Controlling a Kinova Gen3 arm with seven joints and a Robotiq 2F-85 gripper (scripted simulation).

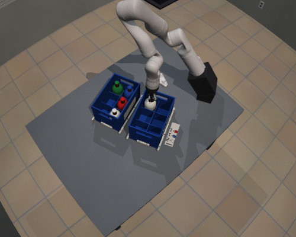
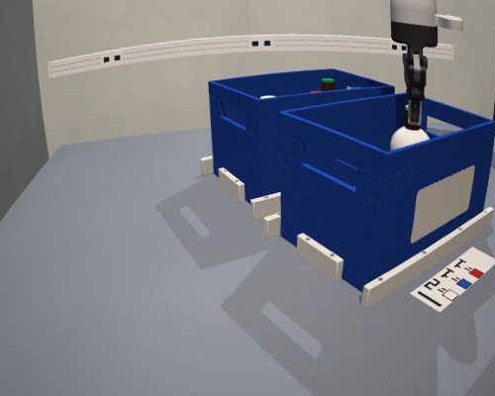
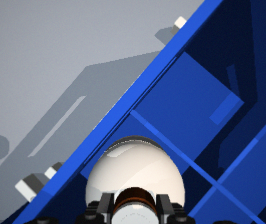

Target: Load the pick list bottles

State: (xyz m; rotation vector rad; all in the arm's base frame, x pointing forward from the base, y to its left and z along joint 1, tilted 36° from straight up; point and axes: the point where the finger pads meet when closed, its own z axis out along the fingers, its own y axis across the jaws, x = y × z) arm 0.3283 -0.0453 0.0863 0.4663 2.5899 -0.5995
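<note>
Right now my hand is 70 mm above the white bottle. The rest, counted from my hand: green-label bottle: 70 mm ahead, 220 mm to the right, 70 mm below; red-label bottle: 130 mm ahead, 110 mm to the right, 70 mm below; blue-label bottle: 40 mm ahead, 140 mm to the right, 70 mm below.
</note>
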